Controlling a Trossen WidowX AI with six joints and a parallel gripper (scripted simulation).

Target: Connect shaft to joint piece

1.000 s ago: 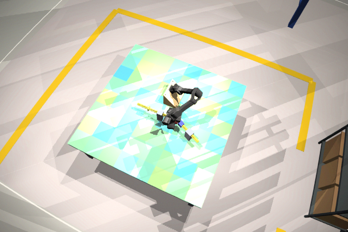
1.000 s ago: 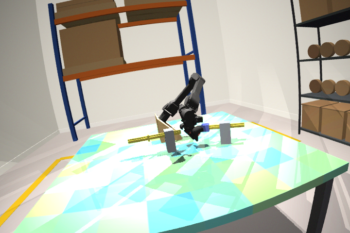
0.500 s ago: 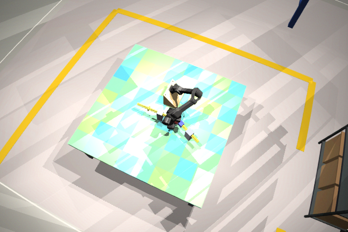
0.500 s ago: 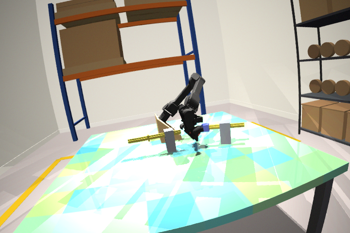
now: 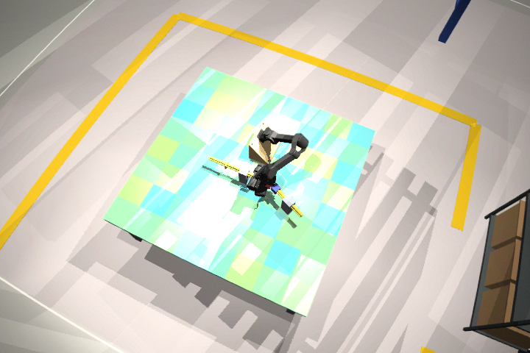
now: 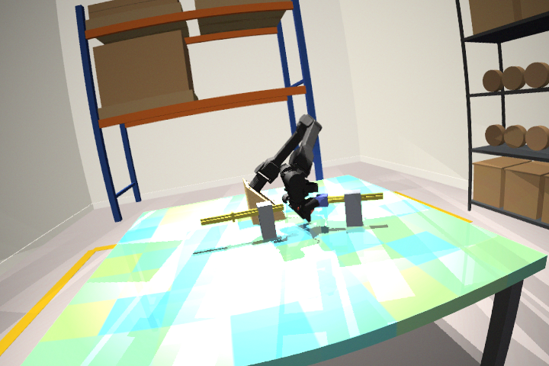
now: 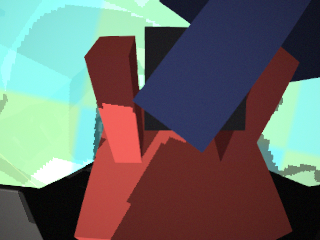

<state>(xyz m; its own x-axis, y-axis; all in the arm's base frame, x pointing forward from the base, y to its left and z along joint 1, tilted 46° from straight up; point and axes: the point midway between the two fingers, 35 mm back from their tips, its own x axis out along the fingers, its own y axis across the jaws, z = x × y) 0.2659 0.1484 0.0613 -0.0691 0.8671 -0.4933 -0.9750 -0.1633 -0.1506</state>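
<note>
My gripper tip is 5 cm below the red joint piece.
</note>
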